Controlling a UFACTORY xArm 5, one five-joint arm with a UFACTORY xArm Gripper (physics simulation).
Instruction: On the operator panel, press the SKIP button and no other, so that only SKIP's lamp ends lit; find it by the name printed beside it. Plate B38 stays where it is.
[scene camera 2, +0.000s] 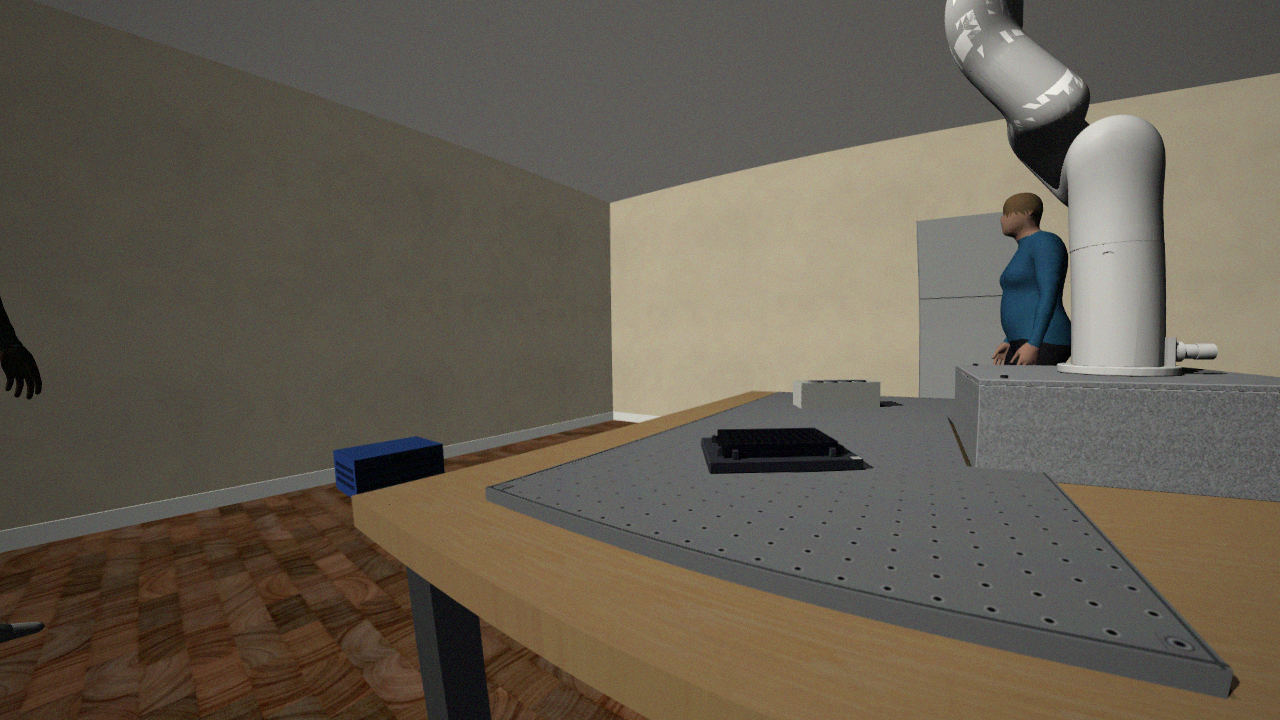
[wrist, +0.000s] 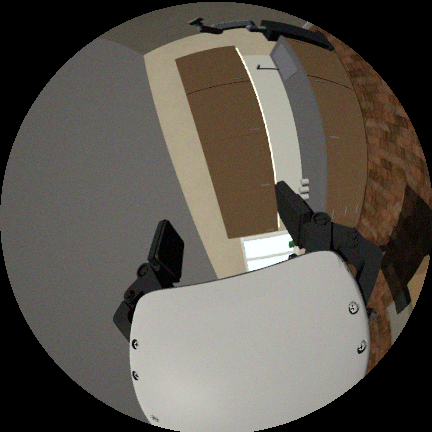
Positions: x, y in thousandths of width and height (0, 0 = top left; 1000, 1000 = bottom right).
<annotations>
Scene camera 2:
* operator panel: 630, 549
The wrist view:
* my gripper: 520, 497
</annotations>
